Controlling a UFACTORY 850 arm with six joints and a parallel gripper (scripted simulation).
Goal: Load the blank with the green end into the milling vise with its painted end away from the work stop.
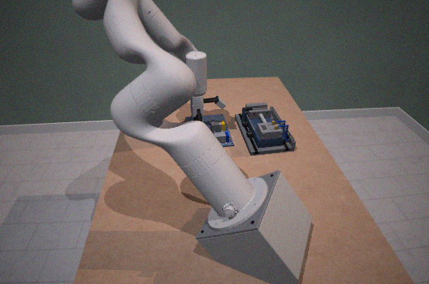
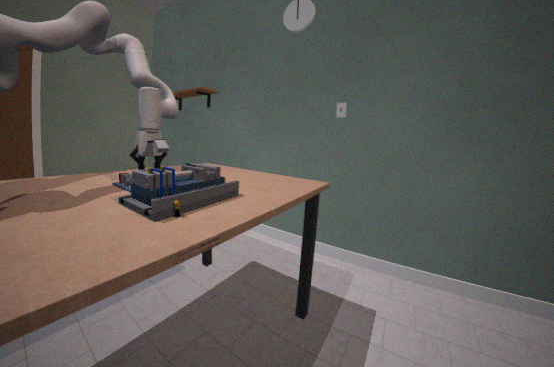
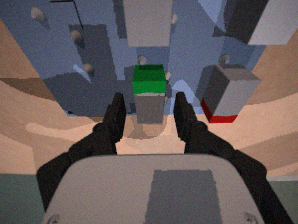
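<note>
Right now the green-ended blank is 30 mm below my hand. The rest, counted from my hand: red-ended blank 90 mm behind, 30 mm below, 20 mm to the right; then blue infeed plate 50 mm below, 40 mm to the right, 20 mm ahead; then yellow-ended blank 90 mm to the right, 30 mm below, 30 mm ahead.
</note>
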